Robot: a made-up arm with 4 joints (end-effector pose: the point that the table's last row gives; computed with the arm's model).
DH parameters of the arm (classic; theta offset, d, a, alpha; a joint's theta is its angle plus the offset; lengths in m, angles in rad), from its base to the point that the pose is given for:
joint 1: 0 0.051 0.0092 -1.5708
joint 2: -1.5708 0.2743 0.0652 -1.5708
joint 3: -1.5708 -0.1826 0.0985 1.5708
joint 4: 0.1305 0 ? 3.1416
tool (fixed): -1.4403 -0.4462 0 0
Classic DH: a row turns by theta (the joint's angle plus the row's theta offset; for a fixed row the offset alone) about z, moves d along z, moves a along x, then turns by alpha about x.
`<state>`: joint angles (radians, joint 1 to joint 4).
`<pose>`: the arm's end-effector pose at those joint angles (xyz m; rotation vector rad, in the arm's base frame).
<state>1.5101 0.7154 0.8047 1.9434</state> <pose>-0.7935 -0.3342 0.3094 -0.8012 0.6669 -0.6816</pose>
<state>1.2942 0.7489 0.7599 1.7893</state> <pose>-0.8208 -0.2079 0.2973 -0.7056 0.7599 -0.7351</pose>
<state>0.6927 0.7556 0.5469 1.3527</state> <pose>-0.7839 0.0855 0.1928 -0.3678 0.8520 -0.8199</pose>
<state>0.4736 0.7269 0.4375 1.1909</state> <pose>-0.7356 0.1631 0.1324 -0.2550 0.8147 -0.8336</pose>
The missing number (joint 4, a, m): -0.3219
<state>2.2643 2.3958 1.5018 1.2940</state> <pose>-0.8344 -0.1272 0.3279 -1.7115 0.2442 -1.0445</pose>
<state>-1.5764 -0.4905 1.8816 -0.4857</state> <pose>0.7616 0.0527 0.0249 0.6520 -1.7361 -0.2996</pose>
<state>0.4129 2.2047 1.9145 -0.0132</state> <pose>-0.1752 0.7627 0.2242 0.6547 1.4535 -1.6583</pose>
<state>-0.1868 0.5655 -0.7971 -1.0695</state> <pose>-0.0425 -0.1028 -0.1432 -0.3283 0.9319 1.0385</pose>
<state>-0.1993 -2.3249 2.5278 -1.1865</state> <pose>-0.2241 0.6373 -0.1486 -0.3016 1.2028 -2.1864</pose>
